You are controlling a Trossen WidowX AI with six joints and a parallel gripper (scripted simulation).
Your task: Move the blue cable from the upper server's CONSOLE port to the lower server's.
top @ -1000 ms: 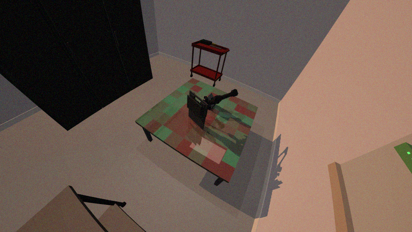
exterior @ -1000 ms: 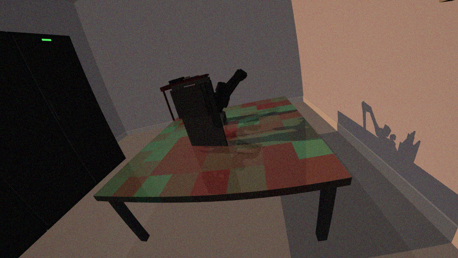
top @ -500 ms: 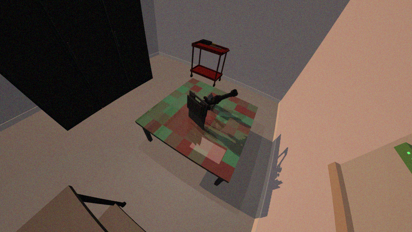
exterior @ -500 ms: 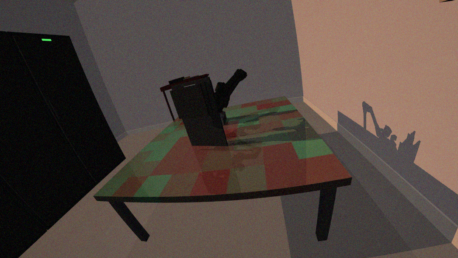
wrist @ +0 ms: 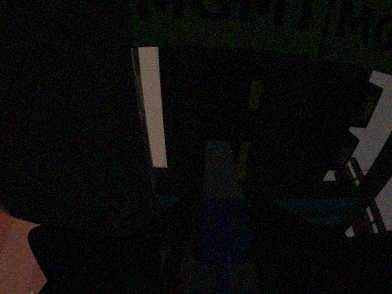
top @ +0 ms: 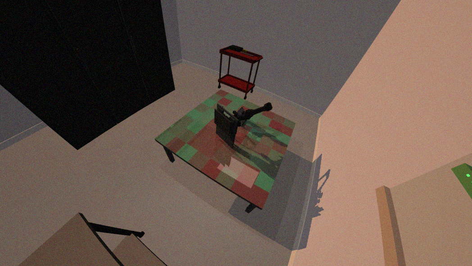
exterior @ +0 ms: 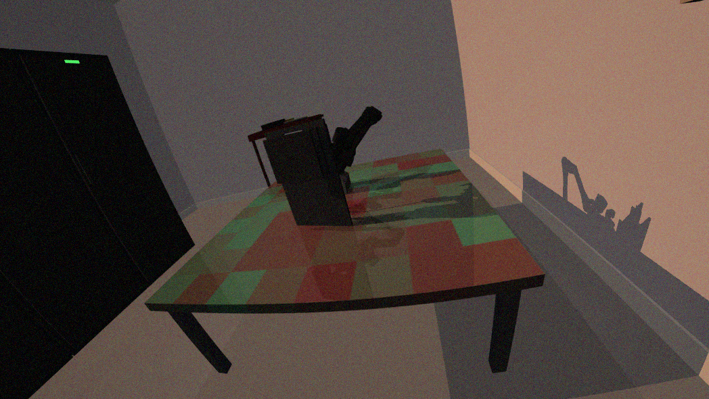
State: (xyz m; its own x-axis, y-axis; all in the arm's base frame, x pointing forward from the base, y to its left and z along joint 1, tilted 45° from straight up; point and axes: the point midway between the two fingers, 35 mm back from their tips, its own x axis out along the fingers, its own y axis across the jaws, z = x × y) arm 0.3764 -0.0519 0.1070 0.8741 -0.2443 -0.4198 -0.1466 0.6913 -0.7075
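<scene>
Now: the dark server rack 6 cm ahead of my gripper tip, 1 cm to the left of it and 5 cm above it. From my gripper tip the other things lie so: cable plug: right at my gripper tip.
</scene>
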